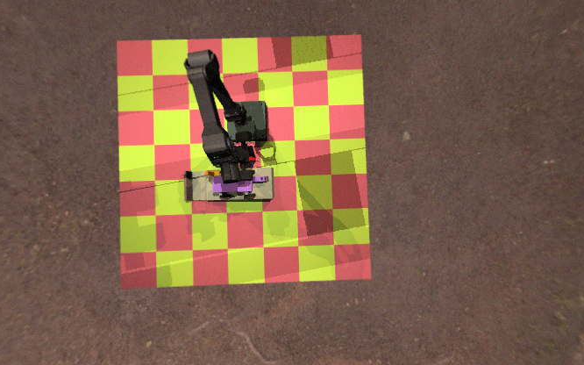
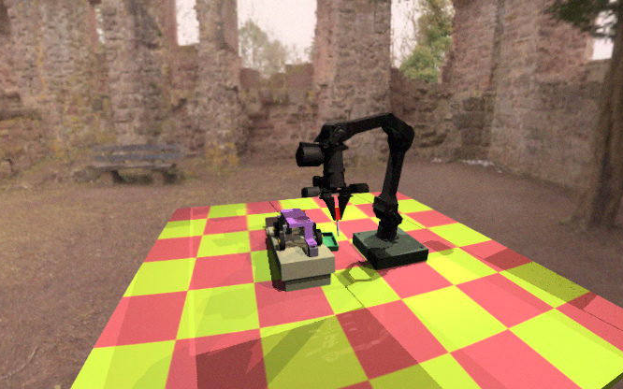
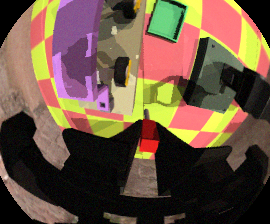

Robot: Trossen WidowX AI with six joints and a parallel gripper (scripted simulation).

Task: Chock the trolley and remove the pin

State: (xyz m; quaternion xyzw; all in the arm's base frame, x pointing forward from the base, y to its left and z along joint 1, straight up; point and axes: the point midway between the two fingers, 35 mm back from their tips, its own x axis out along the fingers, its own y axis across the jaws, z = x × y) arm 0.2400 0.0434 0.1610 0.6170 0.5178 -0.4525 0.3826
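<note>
Right now the green tray is 18 cm to the right of my gripper tip, 18 cm below it and 6 cm behind it. The rest, counted from my gripper tip: red-headed stop pin right at my gripper tip; then trolley 12 cm to the right, 8 cm ahead, 6 cm below; then yellow chock 21 cm to the right, 9 cm below, 1 cm ahead.
</note>
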